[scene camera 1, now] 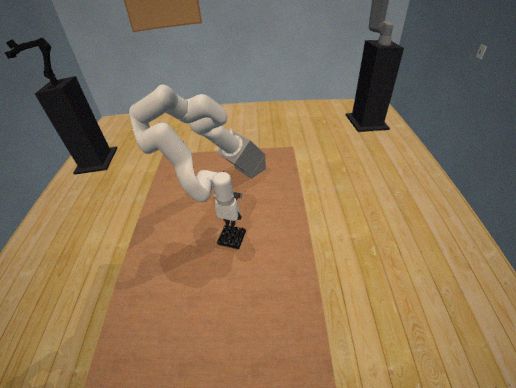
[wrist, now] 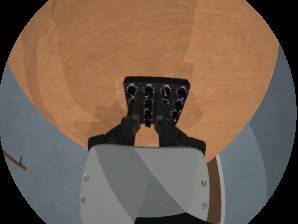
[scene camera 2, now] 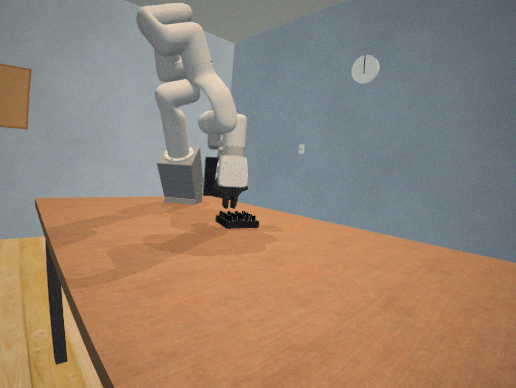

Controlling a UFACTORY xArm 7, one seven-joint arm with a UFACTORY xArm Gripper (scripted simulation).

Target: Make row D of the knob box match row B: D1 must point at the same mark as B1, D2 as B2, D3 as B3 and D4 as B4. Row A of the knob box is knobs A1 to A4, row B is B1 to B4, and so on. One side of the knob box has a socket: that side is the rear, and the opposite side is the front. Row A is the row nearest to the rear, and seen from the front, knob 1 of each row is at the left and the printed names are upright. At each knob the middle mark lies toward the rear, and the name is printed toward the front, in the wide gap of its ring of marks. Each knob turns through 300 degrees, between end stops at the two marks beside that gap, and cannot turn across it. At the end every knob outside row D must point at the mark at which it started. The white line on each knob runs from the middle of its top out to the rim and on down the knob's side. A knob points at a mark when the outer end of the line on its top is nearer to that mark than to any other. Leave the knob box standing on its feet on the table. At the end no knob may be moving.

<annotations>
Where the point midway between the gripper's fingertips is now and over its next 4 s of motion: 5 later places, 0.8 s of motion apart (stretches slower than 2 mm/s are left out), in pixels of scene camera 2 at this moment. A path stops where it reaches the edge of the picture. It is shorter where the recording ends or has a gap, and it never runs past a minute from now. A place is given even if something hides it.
My gripper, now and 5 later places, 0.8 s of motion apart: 229, 208; 228, 210; 228, 213; 229, 205; 227, 201; 223, 197
</annotations>
